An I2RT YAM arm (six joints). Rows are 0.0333 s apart.
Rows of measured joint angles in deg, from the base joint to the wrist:
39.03, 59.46, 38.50, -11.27, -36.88, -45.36
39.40, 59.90, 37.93, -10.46, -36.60, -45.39
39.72, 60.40, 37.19, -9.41, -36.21, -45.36
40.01, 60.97, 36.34, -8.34, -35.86, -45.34
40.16, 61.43, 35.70, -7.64, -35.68, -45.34
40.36, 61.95, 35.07, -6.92, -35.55, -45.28
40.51, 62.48, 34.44, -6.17, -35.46, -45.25
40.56, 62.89, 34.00, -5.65, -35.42, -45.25
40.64, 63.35, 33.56, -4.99, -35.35, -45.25
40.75, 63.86, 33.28, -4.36, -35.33, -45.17
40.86, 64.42, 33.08, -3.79, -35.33, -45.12
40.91, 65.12, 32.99, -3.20, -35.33, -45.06
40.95, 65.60, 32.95, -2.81, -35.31, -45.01
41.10, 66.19, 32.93, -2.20, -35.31, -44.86
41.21, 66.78, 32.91, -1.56, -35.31, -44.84
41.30, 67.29, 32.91, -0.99, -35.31, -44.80
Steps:
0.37, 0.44, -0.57, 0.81, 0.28, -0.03
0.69, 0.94, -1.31, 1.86, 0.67, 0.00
0.98, 1.51, -2.16, 2.93, 1.02, 0.02
1.13, 1.97, -2.80, 3.63, 1.20, 0.02
1.33, 2.49, -3.43, 4.35, 1.33, 0.08
1.48, 3.02, -4.06, 5.10, 1.42, 0.11
1.53, 3.43, -4.50, 5.62, 1.46, 0.11
1.61, 3.89, -4.94, 6.28, 1.53, 0.11
1.72, 4.40, -5.22, 6.91, 1.55, 0.19
1.83, 4.96, -5.42, 7.48, 1.55, 0.24
1.88, 5.66, -5.51, 8.07, 1.55, 0.30
1.92, 6.14, -5.55, 8.46, 1.57, 0.35
2.07, 6.73, -5.57, 9.07, 1.57, 0.50
2.18, 7.32, -5.59, 9.71, 1.57, 0.52
2.27, 7.83, -5.59, 10.28, 1.57, 0.56

